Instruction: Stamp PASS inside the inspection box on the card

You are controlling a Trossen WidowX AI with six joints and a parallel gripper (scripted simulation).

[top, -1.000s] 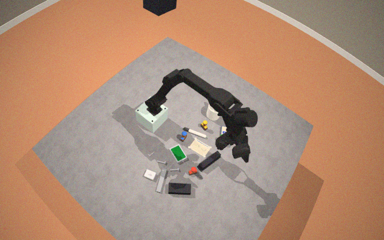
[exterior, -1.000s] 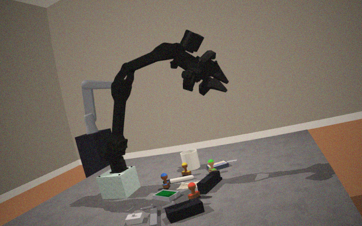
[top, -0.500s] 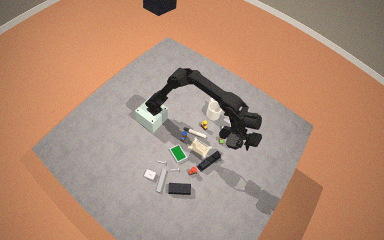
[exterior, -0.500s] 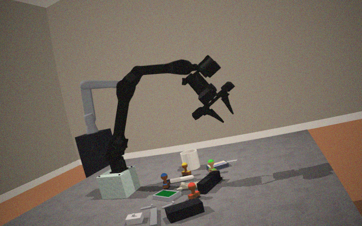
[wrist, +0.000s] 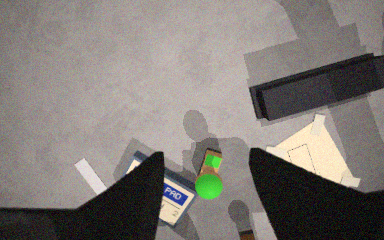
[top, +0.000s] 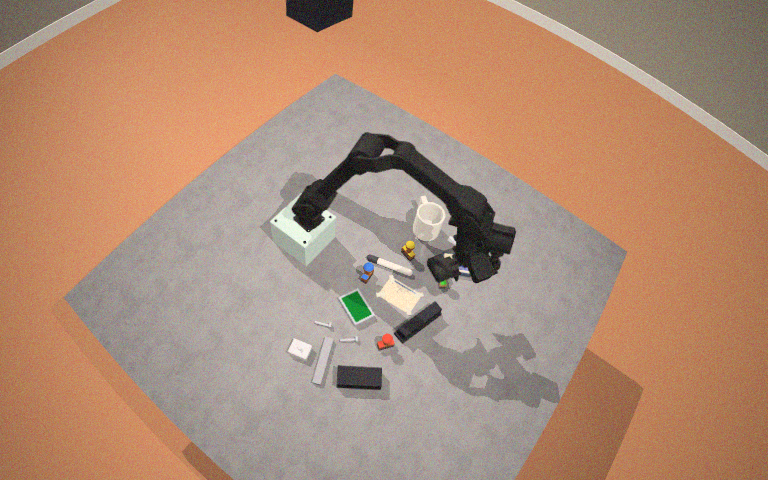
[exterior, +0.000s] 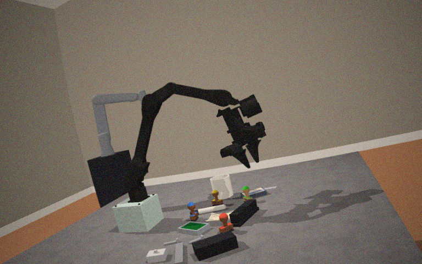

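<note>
Now: gripper tip 6 cm past the green-knobbed stamp, 3 cm to the right of it and 12 cm above it. From my gripper tip the other things lie so: long black block 2 cm behind, 12 cm to the right, 13 cm below; then stamp pad tin 6 cm behind, 10 cm to the left, 13 cm below; then cream card 12 cm behind, 9 cm to the right, 15 cm below.
</note>
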